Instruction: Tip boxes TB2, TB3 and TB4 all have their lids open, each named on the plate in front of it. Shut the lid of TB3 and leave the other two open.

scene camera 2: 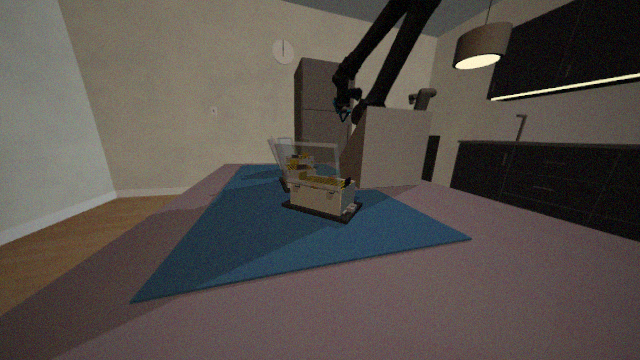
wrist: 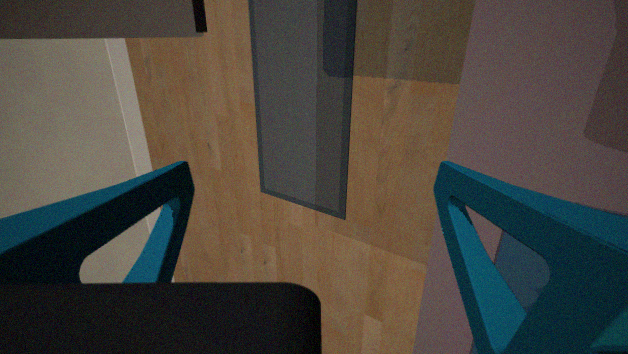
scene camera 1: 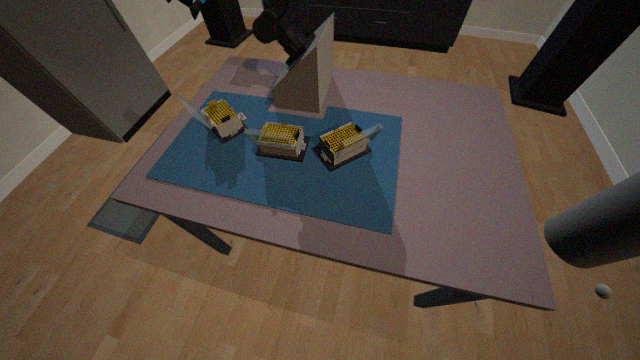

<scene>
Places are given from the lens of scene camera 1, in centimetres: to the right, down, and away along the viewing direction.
clear lid [scene camera 1: 265, 138]: -14, -11, 59
tip box TB3 [scene camera 1: 323, 151]: 1, -9, 70
The marked spots on the clear lid and the tip box TB3 are 20 cm apart.
</scene>
